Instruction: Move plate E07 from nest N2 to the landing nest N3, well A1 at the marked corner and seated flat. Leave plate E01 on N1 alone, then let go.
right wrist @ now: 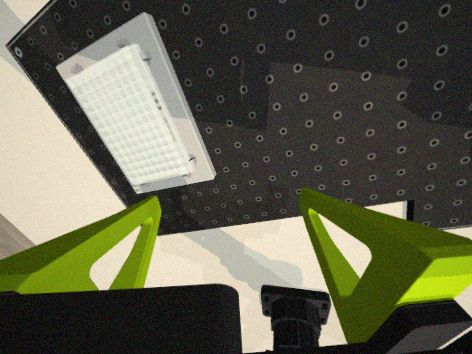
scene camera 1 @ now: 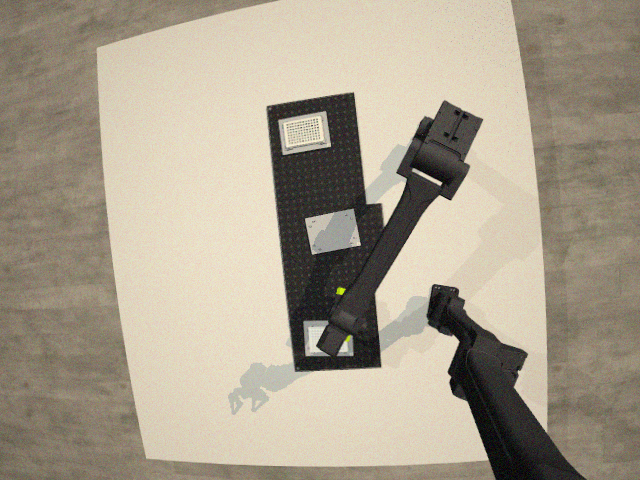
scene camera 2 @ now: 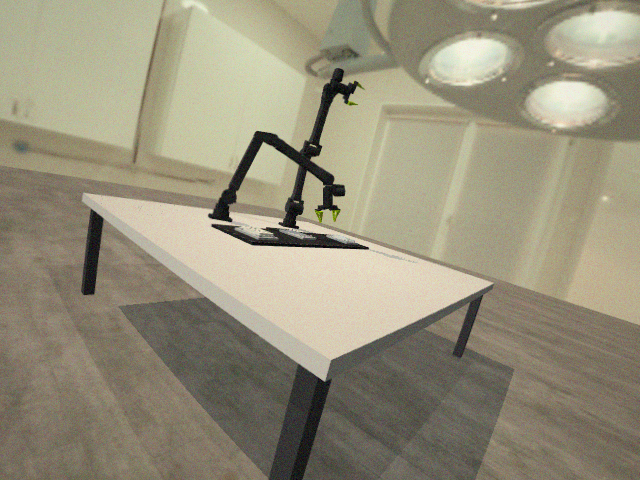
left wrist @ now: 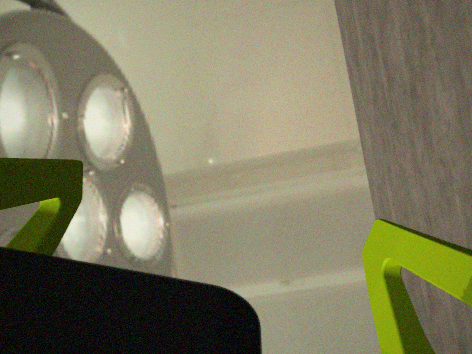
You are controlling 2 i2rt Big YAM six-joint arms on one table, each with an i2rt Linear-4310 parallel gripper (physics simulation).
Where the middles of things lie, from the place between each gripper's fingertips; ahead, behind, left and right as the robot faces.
Labels:
My left gripper is now 7 cm short of the nest [scene camera 1: 338, 230], 35 cm to the left of it and 87 cm above it.
Now: the nest 250 mm to the right of my right hand, 80 mm below it and 20 mm ahead of it.

